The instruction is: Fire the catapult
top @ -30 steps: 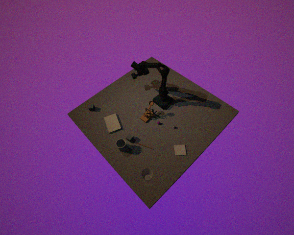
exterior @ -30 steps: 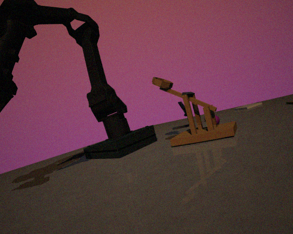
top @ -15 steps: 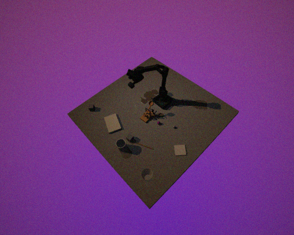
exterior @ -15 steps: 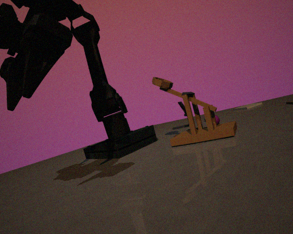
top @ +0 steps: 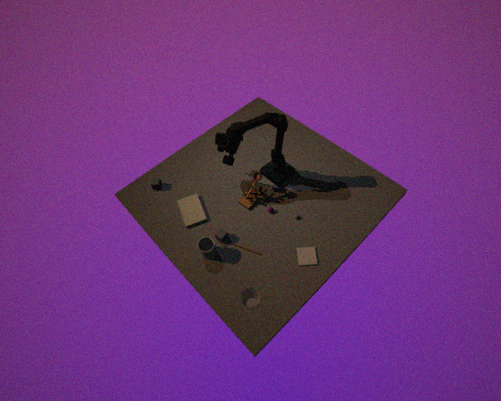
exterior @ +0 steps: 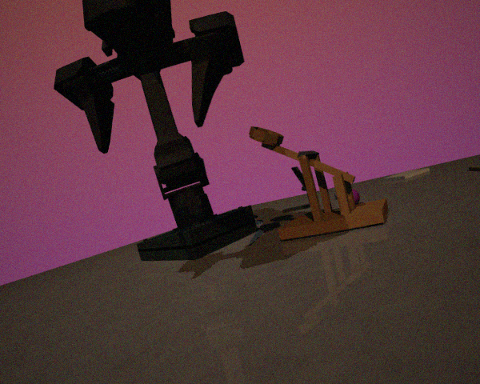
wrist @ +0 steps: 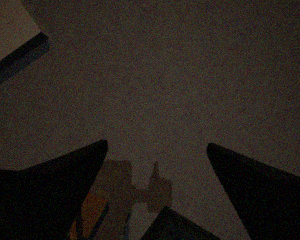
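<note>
Now: the orange wooden catapult 230 mm to the left of my gripper tip, 70 mm below it and 60 mm ahead of it. Round my gripper tip: ball (360 mm to the left, 130 mm below, 100 mm ahead); then flat box (360 mm ahead, 130 mm below, 30 mm to the right); then thin stick (380 mm to the left, 380 mm ahead, 140 mm below).
</note>
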